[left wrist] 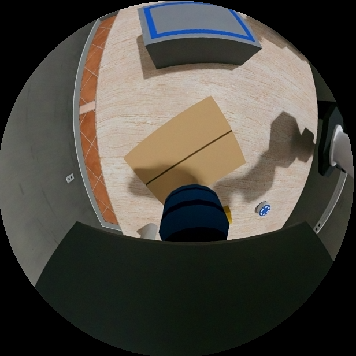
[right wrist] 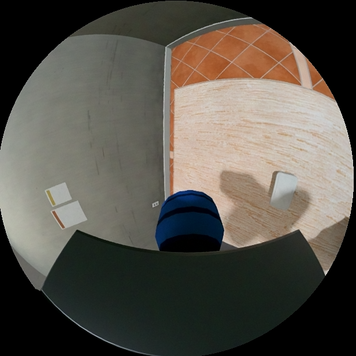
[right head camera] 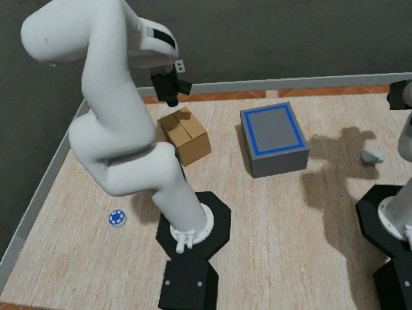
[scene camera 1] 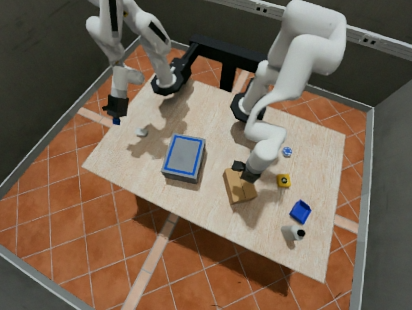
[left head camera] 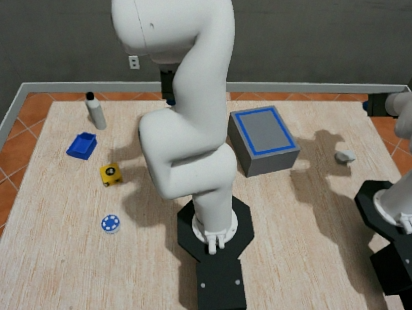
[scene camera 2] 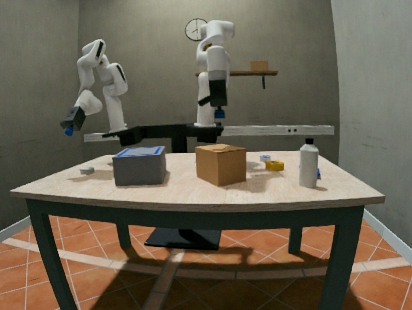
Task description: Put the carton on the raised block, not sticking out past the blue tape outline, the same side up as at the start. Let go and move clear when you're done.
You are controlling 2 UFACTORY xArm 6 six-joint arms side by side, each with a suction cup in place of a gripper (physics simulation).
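Pixels of known places: left hand, its tool point: (right head camera: 173,103) (left head camera: 172,101) (scene camera 2: 219,118); right hand, its tool point: (scene camera 1: 116,123) (left head camera: 367,106) (scene camera 2: 68,133); left arm's base, origin of its link: (right head camera: 192,223) (scene camera 1: 248,106) (left head camera: 214,223) (scene camera 2: 205,126); right arm's base, origin of its link: (right head camera: 403,218) (scene camera 1: 166,80) (left head camera: 392,208).
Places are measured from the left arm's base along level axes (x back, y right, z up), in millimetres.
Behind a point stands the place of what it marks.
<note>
The brown carton (right head camera: 192,142) @(x -365, y -64, z -81 mm) (scene camera 1: 234,187) @(x -480, y -92, z -63 mm) (scene camera 2: 220,165) @(x -544, y -123, z -114 mm) (left wrist: 200,127) stands on the table, seam side up, turned at an angle to the block. My left arm hides it in the left head camera. The grey raised block (left head camera: 265,131) @(x -407, y 239, z -73 mm) (right head camera: 274,129) @(x -409, y 243, z -73 mm) (scene camera 1: 184,154) @(x -414, y 232, z -74 mm) (scene camera 2: 140,169) @(x -533, y 193, z -128 mm) (left wrist: 200,54) stands apart from it, with the blue tape outline (left head camera: 275,150) @(x -312, y 259, z -74 mm) (right head camera: 280,149) @(x -314, y 259, z -73 mm) on top. My left gripper (right head camera: 172,104) (scene camera 2: 219,114) (left wrist: 194,212) is open, its cup well above the carton with a gap between. My right gripper (left head camera: 366,106) (scene camera 1: 116,121) (scene camera 2: 69,131) (right wrist: 190,220) is open and empty near the table's side edge.
A grey bottle (left head camera: 96,112) @(x -536, y -431, z -87 mm) (scene camera 2: 308,166) @(x -592, y -439, z -114 mm), a blue tray (left head camera: 73,151) @(x -385, y -510, z -147 mm) (scene camera 1: 300,212) @(x -430, y -499, z -187 mm), a yellow block-like item (left head camera: 111,175) @(x -275, y -351, z -157 mm) (scene camera 1: 283,180) @(x -297, y -352, z -158 mm) and a blue-white disc (left head camera: 110,223) @(x -88, y -333, z -167 mm) (right head camera: 117,218) @(x -85, y -327, z -167 mm) are on the carton's far side from the block. A small whitish item (right head camera: 372,157) @(x -339, y 590, z -164 mm) (right wrist: 283,191) lies beyond the block.
</note>
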